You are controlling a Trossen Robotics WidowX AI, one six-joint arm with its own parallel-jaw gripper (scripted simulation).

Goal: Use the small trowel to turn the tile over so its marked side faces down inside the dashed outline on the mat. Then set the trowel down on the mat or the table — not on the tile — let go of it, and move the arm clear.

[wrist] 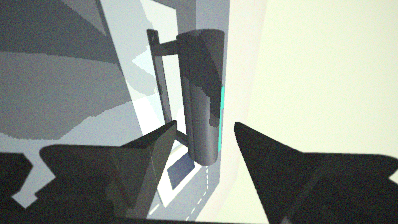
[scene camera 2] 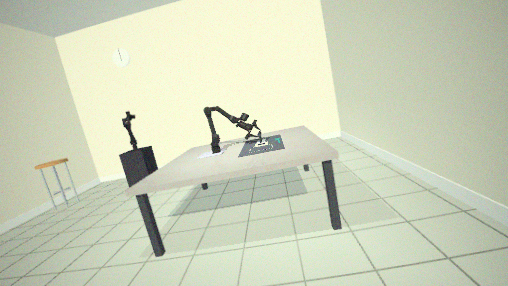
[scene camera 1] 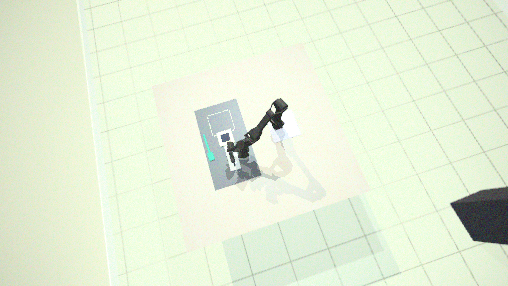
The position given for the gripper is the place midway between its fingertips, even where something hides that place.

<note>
The gripper (wrist: 205,124) is open, with nothing in its grasp. Further things: a tile (wrist: 180,168) and a grey mat (scene camera 1: 222,176).
The grey mat is seen too in the wrist view (wrist: 70,89).
</note>
